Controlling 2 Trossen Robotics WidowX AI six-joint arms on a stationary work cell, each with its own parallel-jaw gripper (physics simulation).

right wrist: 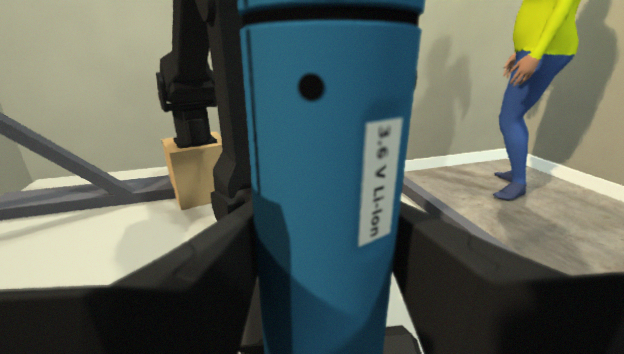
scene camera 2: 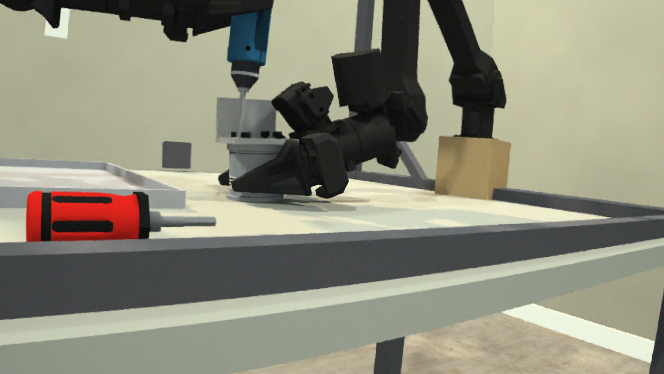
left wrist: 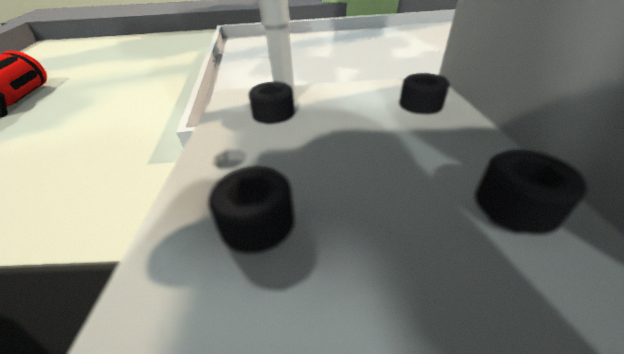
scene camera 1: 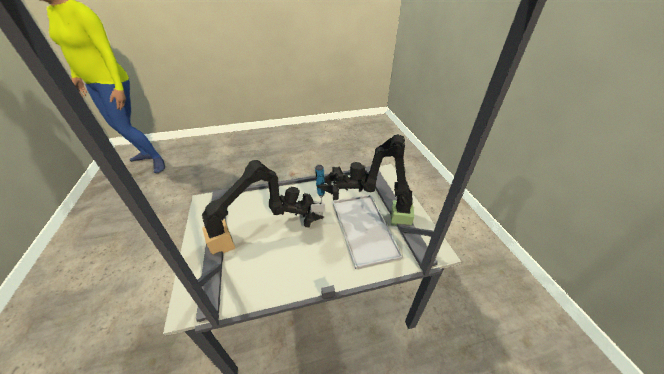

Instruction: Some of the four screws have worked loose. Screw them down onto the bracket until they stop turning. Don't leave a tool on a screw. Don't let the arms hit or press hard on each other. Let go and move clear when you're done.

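Places are measured from the left arm's base along level axes (x ahead, y left, z up), in metres.
Pixels of known places: left gripper, fingertip midpoint: (scene camera 2: pixel 225 183) (scene camera 1: pixel 323 213); right gripper, fingertip midpoint: (right wrist: pixel 321 211) (scene camera 2: pixel 267 9) (scene camera 1: pixel 317 183); left arm's base, origin of the base link: (right wrist: pixel 195 141) (scene camera 1: pixel 215 230); right arm's base, origin of the base link: (scene camera 1: pixel 403 208).
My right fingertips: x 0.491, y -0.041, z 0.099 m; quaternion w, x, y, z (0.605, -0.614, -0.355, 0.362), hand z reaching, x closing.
For each thing: its middle in the pictures, then the offset to it from my right fingertips.
- grey bracket, body centre: (left wrist: pixel 370 53) (scene camera 2: pixel 256 121) (scene camera 1: pixel 317 204) dy -0.017, dx -0.013, dz -0.118 m
- blue electric screwdriver, body centre: (right wrist: pixel 322 284) (scene camera 2: pixel 251 23) (scene camera 1: pixel 320 186) dy -0.008, dx +0.013, dz -0.018 m
- red screwdriver, body centre: (scene camera 2: pixel 127 221) dy +0.146, dx +0.220, dz -0.189 m
The grey bracket (scene camera 1: pixel 318 208) (scene camera 2: pixel 246 112) (left wrist: pixel 350 260) sits on a round grey stand (scene camera 2: pixel 244 161). Four black screws show in the left wrist view: far left (left wrist: pixel 271 102), far right (left wrist: pixel 424 93), near left (left wrist: pixel 251 209), near right (left wrist: pixel 531 191). The near left head's shadow falls well off to its side. My left gripper (scene camera 2: pixel 231 181) is shut on the round stand. My right gripper (right wrist: pixel 321 211) (scene camera 1: pixel 322 189) is shut on the blue electric screwdriver (scene camera 1: pixel 320 180) (scene camera 2: pixel 248 40) (right wrist: pixel 325 165), upright over the bracket. Its bit (scene camera 2: pixel 242 115) (left wrist: pixel 280 50) passes behind the far left screw; its tip is hidden.
A red screwdriver (scene camera 2: pixel 95 215) (left wrist: pixel 22 75) lies on the table. A shallow tray (scene camera 1: pixel 378 262) (scene camera 2: pixel 160 198) lies beside the stand. The two grippers are close together, the right one higher. A person (scene camera 1: pixel 90 45) (right wrist: pixel 547 30) stands beyond the table.
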